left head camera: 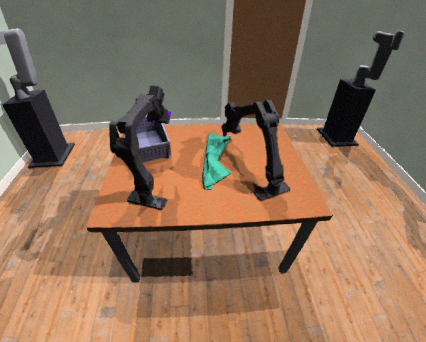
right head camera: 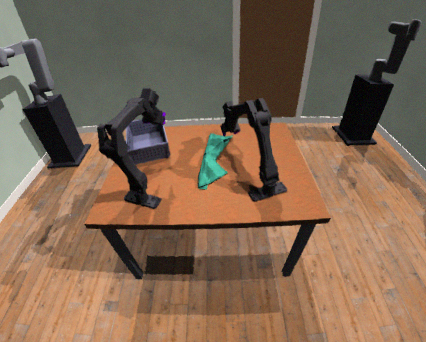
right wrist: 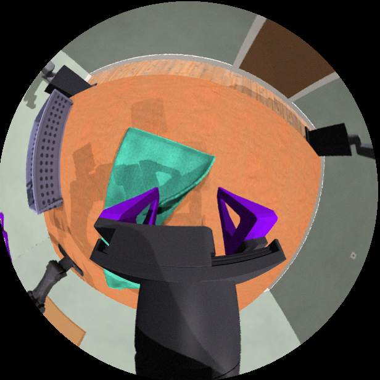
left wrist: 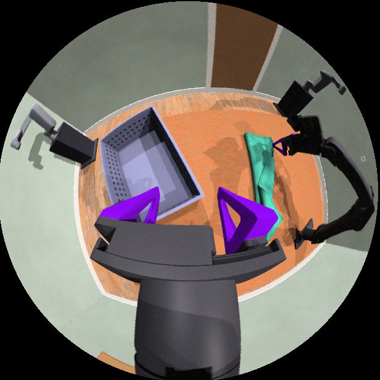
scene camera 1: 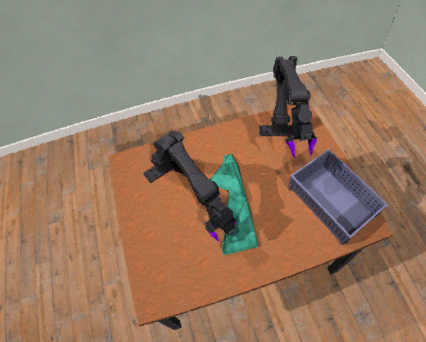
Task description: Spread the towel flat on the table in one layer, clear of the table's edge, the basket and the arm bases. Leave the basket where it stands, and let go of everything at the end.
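The green towel [left head camera: 215,172] [right head camera: 212,167] [scene camera 1: 240,205] [left wrist: 261,165] [right wrist: 145,155] lies as a long, narrow, folded strip on the table, with a pinched waist and triangular flaps at its ends. My right gripper [scene camera 1: 225,232] [right wrist: 187,191] is open and low at the towel's far end; in the right wrist view one finger overlaps the towel's folded edge and the other is over the table. Whether it touches the cloth is unclear. My left gripper [scene camera 1: 302,154] [left wrist: 188,190] is open and empty, high up near the basket [left head camera: 156,151] [right head camera: 150,154] [scene camera 1: 320,210] [right wrist: 48,155], away from the towel.
The basket stands empty at the back left of the table [left head camera: 215,212] in the head views. The left arm base [left head camera: 147,201] and right arm base [left head camera: 272,191] are on the near part of the table. Dark pedestals [left head camera: 37,127] [left head camera: 348,112] stand on the floor beyond it.
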